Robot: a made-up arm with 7 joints.
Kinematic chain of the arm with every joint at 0, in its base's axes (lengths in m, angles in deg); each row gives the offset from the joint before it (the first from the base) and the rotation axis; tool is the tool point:
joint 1: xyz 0 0 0.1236 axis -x
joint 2: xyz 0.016 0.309 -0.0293 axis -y
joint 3: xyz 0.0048 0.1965 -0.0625 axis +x
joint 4: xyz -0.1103 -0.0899 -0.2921 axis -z
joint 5: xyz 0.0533 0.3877 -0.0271 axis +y
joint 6: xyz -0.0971 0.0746 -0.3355 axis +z
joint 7: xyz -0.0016 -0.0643 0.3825 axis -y
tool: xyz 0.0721 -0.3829 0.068
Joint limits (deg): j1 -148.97..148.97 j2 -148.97..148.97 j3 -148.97..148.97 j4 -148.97..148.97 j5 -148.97..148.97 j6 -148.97..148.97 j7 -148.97..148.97
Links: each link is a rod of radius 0.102 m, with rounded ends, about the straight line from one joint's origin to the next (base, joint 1, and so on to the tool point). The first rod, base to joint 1, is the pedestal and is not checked.
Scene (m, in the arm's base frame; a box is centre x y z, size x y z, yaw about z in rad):
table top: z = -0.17
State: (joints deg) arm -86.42 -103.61 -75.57 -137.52 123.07 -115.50 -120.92
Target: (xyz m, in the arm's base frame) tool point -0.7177 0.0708 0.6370
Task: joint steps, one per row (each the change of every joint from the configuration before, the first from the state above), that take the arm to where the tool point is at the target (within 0.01 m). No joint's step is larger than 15 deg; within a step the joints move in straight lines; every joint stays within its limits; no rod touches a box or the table.
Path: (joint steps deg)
1: 5.87 12.72 -4.24 11.74 6.48 4.44 1.48
2: 5.87 12.71 -4.25 11.75 6.47 4.45 1.48
3: 5.87 12.72 -4.24 11.74 6.48 4.44 1.48
4: 5.87 12.72 -4.24 11.75 6.47 4.45 1.48

